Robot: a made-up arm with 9 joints. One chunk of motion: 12 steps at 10 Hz.
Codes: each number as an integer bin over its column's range. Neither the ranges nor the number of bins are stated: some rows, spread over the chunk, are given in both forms.
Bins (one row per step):
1: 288 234 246 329 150 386
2: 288 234 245 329 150 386
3: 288 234 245 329 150 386
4: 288 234 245 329 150 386
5: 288 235 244 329 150 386
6: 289 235 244 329 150 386
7: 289 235 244 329 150 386
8: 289 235 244 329 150 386
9: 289 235 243 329 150 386
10: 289 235 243 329 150 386
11: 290 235 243 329 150 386
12: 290 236 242 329 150 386
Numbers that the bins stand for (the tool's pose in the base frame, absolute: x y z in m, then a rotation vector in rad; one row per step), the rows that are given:
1: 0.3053 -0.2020 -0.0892 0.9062 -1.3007 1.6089
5: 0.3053 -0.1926 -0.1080 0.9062 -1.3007 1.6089
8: 0.3147 -0.1926 -0.1080 0.9062 -1.3007 1.6089
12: 0.3241 -0.1832 -0.1268 0.9062 -1.3007 1.6089
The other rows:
2: 0.3053 -0.2020 -0.0986 0.9062 -1.3007 1.6089
3: 0.3053 -0.2020 -0.0986 0.9062 -1.3007 1.6089
4: 0.3053 -0.2020 -0.0986 0.9062 -1.3007 1.6089
6: 0.3147 -0.1926 -0.1080 0.9062 -1.3007 1.6089
7: 0.3147 -0.1926 -0.1080 0.9062 -1.3007 1.6089
9: 0.3147 -0.1926 -0.1174 0.9062 -1.3007 1.6089
10: 0.3147 -0.1926 -0.1174 0.9062 -1.3007 1.6089
11: 0.3241 -0.1926 -0.1174 0.9062 -1.3007 1.6089

